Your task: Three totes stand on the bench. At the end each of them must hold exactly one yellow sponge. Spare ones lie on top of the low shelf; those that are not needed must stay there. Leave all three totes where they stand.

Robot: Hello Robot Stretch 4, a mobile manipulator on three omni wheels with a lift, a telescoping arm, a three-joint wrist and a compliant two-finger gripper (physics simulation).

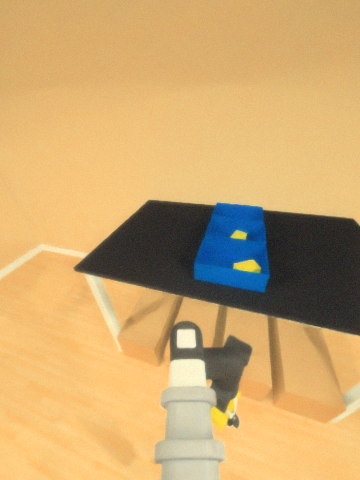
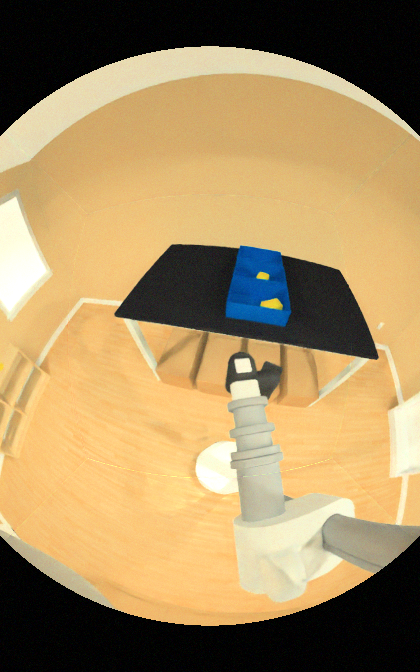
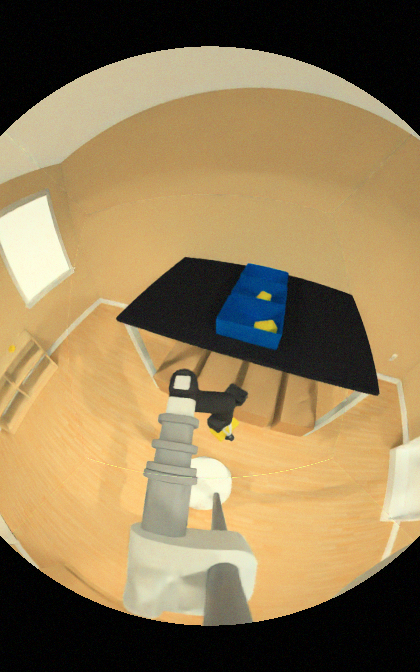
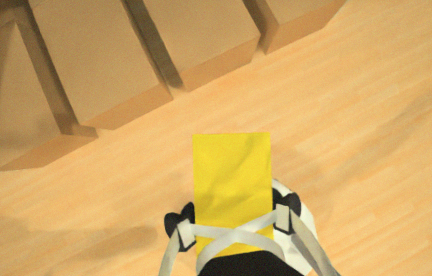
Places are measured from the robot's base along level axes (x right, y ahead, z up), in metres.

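Pixels of known places: gripper, fingertip midpoint: (image 1: pixel 218 411) (image 4: pixel 231 210).
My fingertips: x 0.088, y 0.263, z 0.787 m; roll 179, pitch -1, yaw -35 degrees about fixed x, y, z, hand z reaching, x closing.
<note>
Behind a point stands the place of what it marks.
My gripper (image 1: pixel 230 414) (image 3: pixel 228 432) (image 4: pixel 231 210) {x 0.088, y 0.264, z 0.787 m} is shut on a yellow sponge (image 1: pixel 219 418) {x 0.085, y 0.240, z 0.830 m} (image 4: pixel 232 170) {x 0.116, y 0.295, z 0.830 m}, in front of the bench and below its top. Three blue totes stand in a row on the bench. The near tote (image 1: pixel 227 278) {x 0.183, y 0.662, z 0.929 m} (image 2: pixel 257 314) (image 3: pixel 247 336) holds one yellow sponge (image 1: pixel 247 266) {x 0.286, y 0.727, z 0.934 m} (image 2: pixel 271 303) (image 3: pixel 266 326). The middle tote (image 1: pixel 219 230) {x 0.227, y 1.095, z 0.901 m} holds another sponge (image 1: pixel 239 234) {x 0.319, y 0.992, z 0.934 m} (image 2: pixel 262 275) (image 3: pixel 264 296). No sponge shows in the far tote (image 1: pixel 239 210) {x 0.393, y 1.277, z 0.944 m} (image 2: pixel 260 254) (image 3: pixel 267 272), whose floor is partly hidden.
The bench (image 1: pixel 135 240) {x -0.290, y 1.036, z 0.886 m} (image 2: pixel 175 285) (image 3: pixel 175 300) has a black top and pale legs. Several brown boxes (image 1: pixel 307 375) {x 0.694, y 0.536, z 0.242 m} (image 4: pixel 100 60) {x 0.042, y 0.786, z 0.242 m} stand under it. The low shelf (image 3: pixel 19 341) is at far left, with a yellow thing (image 3: pixel 12 348) on top. White furniture (image 2: pixel 407 440) (image 3: pixel 405 485) stands at right.
</note>
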